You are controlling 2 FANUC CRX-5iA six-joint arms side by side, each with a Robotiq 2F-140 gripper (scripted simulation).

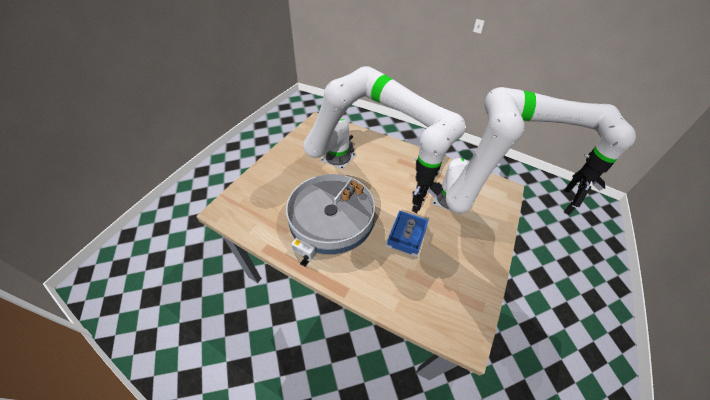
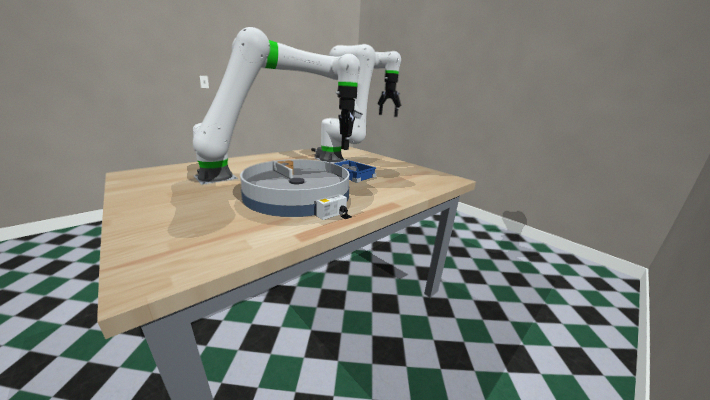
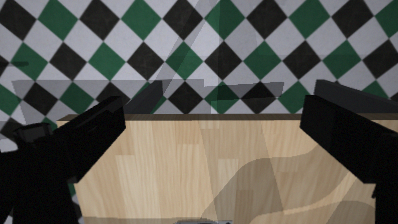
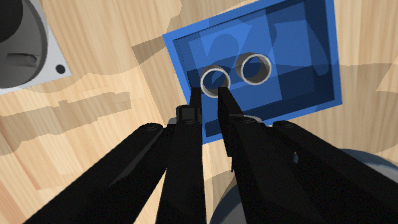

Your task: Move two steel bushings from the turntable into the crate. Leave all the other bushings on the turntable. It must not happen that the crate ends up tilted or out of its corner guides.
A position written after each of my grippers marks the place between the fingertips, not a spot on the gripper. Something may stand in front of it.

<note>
In view: my left gripper (image 1: 566, 202), my right gripper (image 4: 209, 102) and a blue crate (image 1: 397, 241).
The blue crate shows as well in image 4 (image 4: 305, 78). My left gripper also shows in image 3 (image 3: 212, 112). Image 3 does not show the blue crate: it is out of frame.
</note>
